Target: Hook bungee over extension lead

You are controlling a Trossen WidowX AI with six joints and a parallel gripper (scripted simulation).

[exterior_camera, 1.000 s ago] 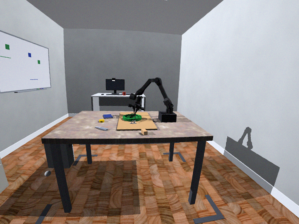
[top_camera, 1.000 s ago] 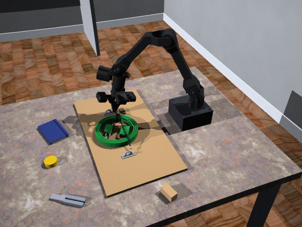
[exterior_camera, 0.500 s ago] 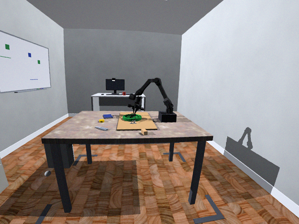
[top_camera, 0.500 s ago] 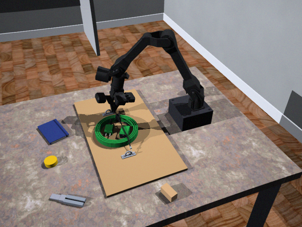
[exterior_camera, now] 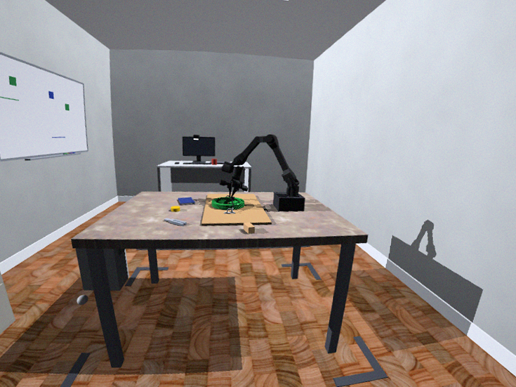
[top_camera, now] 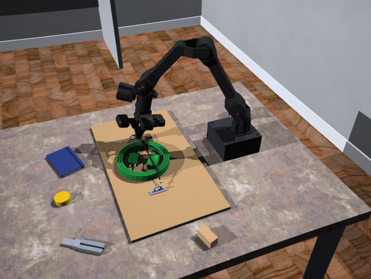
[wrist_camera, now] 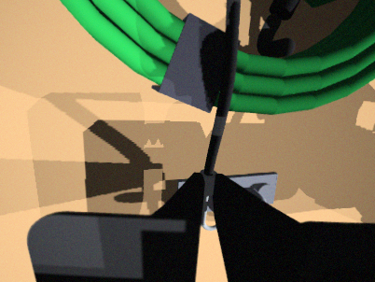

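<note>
The tan board is 140 mm to the left of my hand and 50 mm below it. From my hand the other things lie so: yellow disc (330 mm ahead, 190 mm to the left, 50 mm below); then grey tool (390 mm to the left, 320 mm ahead, 50 mm below); then wooden block (530 mm to the left, 40 mm below, 40 mm behind).
</note>
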